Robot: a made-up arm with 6 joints. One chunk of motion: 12 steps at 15 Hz.
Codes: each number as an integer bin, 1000 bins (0 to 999) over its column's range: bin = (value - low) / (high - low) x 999, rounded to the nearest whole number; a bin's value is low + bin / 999 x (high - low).
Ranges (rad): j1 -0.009..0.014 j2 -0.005..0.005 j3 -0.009..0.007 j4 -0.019..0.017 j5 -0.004..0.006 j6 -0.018..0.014
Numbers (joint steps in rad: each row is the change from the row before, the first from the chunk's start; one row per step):
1: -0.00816 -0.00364 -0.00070 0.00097 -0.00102 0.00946
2: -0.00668 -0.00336 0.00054 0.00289 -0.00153 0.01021
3: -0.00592 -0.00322 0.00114 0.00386 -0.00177 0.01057
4: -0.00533 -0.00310 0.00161 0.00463 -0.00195 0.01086
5: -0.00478 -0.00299 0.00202 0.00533 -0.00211 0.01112
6: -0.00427 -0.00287 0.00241 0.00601 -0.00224 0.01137
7: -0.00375 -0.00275 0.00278 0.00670 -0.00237 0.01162
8: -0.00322 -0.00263 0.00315 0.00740 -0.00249 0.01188
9: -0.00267 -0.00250 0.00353 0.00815 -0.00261 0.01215
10: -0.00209 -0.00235 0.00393 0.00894 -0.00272 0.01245
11: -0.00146 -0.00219 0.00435 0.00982 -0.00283 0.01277
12: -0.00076 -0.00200 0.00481 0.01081 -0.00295 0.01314
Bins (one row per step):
1: 36 136 518 554 298 857
2: 101 164 596 607 247 881
3: 134 178 633 634 223 892
4: 159 190 662 656 205 901
5: 183 201 688 675 189 909
6: 205 213 712 694 176 917
7: 228 225 736 713 163 925
8: 251 237 759 733 151 933
9: 275 250 782 753 139 941
10: 300 265 807 775 128 951
11: 327 281 834 800 117 961
12: 358 300 862 827 105 972

